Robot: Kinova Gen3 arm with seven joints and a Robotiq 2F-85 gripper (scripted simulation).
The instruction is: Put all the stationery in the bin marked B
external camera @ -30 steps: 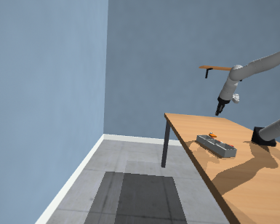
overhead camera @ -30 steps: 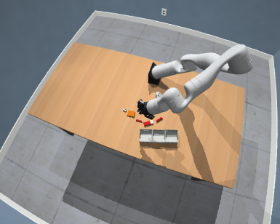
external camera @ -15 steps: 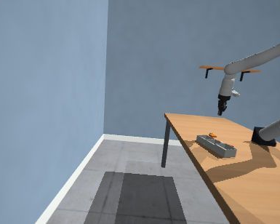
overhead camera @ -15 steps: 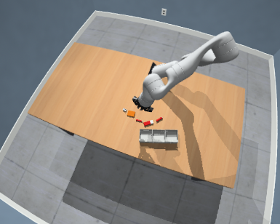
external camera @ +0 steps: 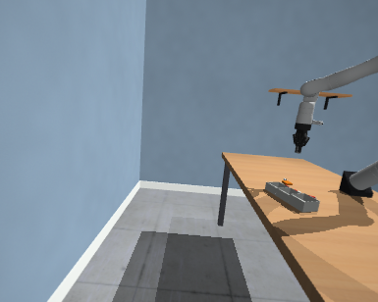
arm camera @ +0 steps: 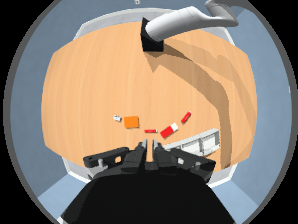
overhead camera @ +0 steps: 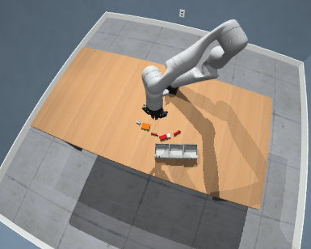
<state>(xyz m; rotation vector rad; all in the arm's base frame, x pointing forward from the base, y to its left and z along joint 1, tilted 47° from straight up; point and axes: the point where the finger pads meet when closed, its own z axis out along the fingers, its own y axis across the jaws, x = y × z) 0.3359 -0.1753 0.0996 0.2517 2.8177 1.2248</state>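
My gripper is now 110 mm short of the grey bin row, 150 mm to the right of it and 200 mm above it. The rest, counted from my hand: small pale piece (40 mm behind, 130 mm to the right, 210 mm below); then orange block (20 mm behind, 70 mm to the right, 220 mm below); then red-and-white item (20 mm ahead, 70 mm to the left, 210 mm below).
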